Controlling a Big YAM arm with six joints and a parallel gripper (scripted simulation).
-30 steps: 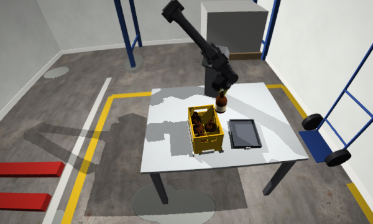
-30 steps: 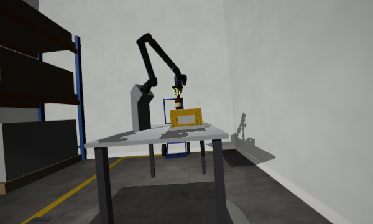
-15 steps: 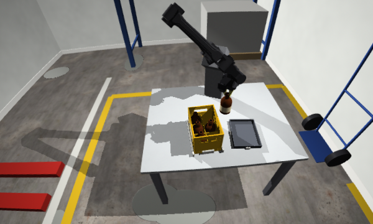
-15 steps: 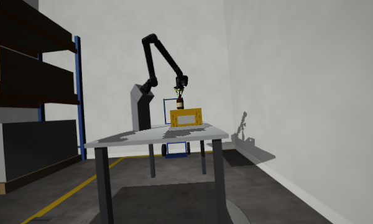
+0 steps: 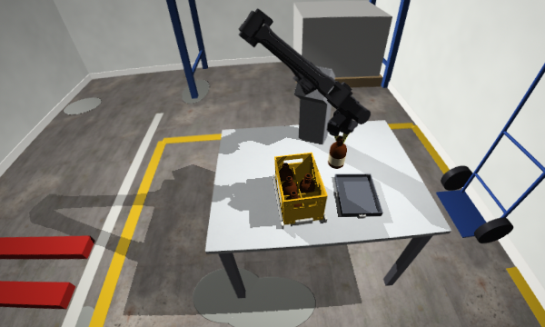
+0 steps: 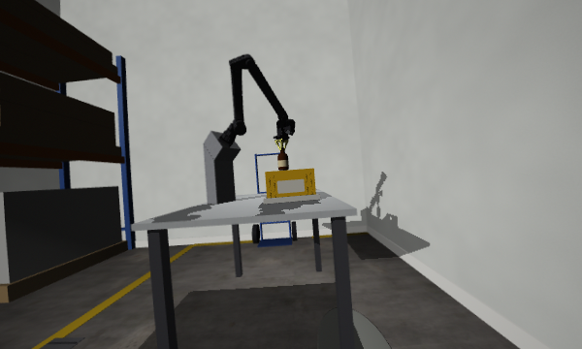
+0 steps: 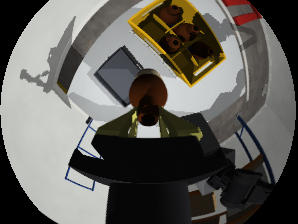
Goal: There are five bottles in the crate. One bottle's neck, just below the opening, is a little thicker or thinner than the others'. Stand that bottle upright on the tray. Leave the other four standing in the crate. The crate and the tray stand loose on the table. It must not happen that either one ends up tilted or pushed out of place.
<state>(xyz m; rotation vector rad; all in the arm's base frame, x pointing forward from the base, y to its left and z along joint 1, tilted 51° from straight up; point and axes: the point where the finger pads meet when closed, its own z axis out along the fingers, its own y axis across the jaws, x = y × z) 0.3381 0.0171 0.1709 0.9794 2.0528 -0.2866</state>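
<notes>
Right now my hand is 60 mm above the brown bottle. The rest, counted from my hand: dark tray (320 mm below, 90 mm to the left, 90 mm ahead); crate (250 mm below, 170 mm to the right, 40 mm behind).
</notes>
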